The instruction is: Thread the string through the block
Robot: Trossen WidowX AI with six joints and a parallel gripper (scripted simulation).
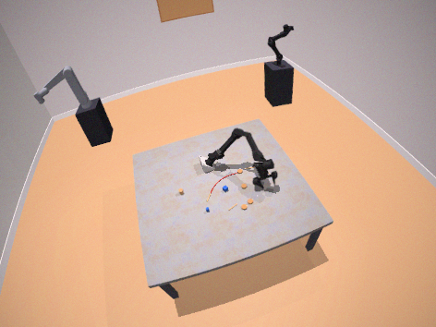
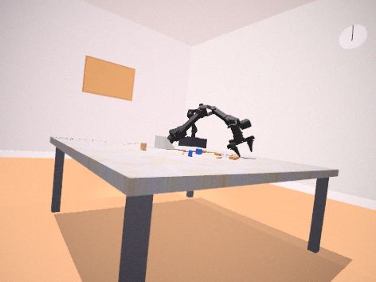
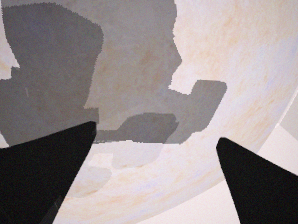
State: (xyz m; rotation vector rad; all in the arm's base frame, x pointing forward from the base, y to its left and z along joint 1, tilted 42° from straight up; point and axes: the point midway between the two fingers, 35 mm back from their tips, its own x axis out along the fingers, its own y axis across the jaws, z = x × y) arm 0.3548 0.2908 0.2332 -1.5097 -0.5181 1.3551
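Now: gripper tip 310 mm to the left of the blue block, 90 mm past it and 10 mm above it. The rest, counted from my gripper tip: round wooden button (230 mm behind, 160 mm to the right, 20 mm below); wooden block (640 mm to the right, 160 mm behind); short stick (250 mm behind, 90 mm to the right, 20 mm below).
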